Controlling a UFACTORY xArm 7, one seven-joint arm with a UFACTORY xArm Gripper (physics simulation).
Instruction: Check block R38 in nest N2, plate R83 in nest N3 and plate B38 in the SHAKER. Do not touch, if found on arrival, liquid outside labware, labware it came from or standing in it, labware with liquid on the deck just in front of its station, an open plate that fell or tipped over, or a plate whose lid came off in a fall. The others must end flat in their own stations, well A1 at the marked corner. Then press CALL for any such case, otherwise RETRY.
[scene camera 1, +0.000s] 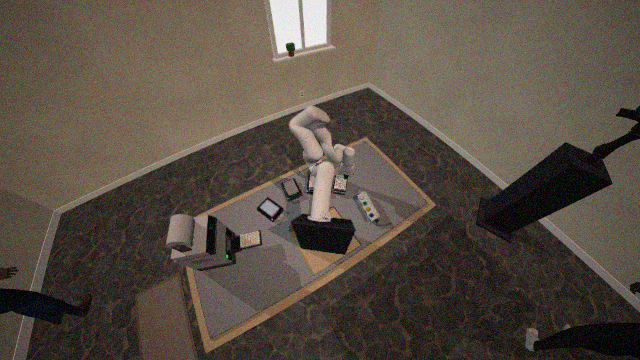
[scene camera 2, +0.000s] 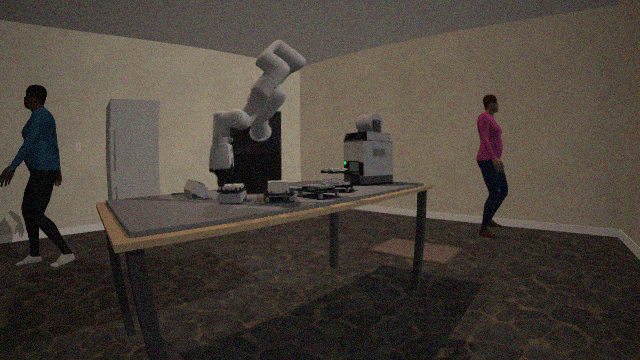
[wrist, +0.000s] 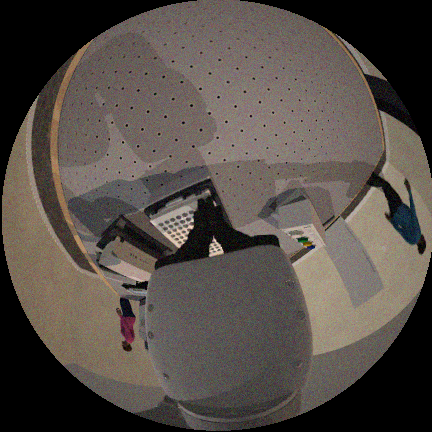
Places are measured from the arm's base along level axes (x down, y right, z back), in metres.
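Where they show: gripper, fingertip midpoint: (scene camera 1: 345, 177) (scene camera 2: 221, 186) (wrist: 207, 206); arm's base, link origin: (scene camera 1: 319, 219) (scene camera 2: 260, 132).
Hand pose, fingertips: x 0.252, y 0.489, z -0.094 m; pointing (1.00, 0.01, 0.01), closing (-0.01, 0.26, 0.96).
Observation:
Each offset is from my fingertips to the centre of the thing. "spot": to the spot under its first point.
My gripper (scene camera 1: 346, 175) (scene camera 2: 219, 183) (wrist: 207, 206) is shut and holds nothing; its fingertips are over or against the edge of a white welled labware piece. This piece {dy -0.058, dx +0.006, dz -0.012 m} (scene camera 1: 340, 186) (scene camera 2: 232, 187) (wrist: 172, 224) lies at a dark-framed station {spot: dy -0.007, dx +0.014, dz -0.071 m} (wrist: 152, 206); the fingers hide part of it, and whether it is seated flat is unclear. A pale block-like piece {dy -0.162, dx +0.011, dz -0.181 m} (scene camera 2: 278, 187) (wrist: 131, 259) is at the neighbouring station {spot: dy -0.168, dx +0.063, dz -0.160 m} (scene camera 2: 274, 198); the arm partly hides it in scene camera 1. A pale plate {dy -0.529, dx +0.028, dz -0.330 m} (scene camera 1: 270, 208) is in a dark frame farther left. Labels and liquid are unreadable.
A control box {dy -0.111, dx +0.027, dz +0.262 m} (scene camera 1: 368, 207) (scene camera 2: 196, 189) (wrist: 302, 229) with coloured buttons stands beyond the welled labware. Another dark-framed station (scene camera 1: 290, 189) stands between the others. A large instrument {dy -0.984, dx -0.160, dz -0.417 m} (scene camera 1: 202, 242) (scene camera 2: 369, 157) with a green light holds a welled plate {dy -0.785, dx -0.030, dz -0.247 m} (scene camera 1: 250, 239) on its extended tray.

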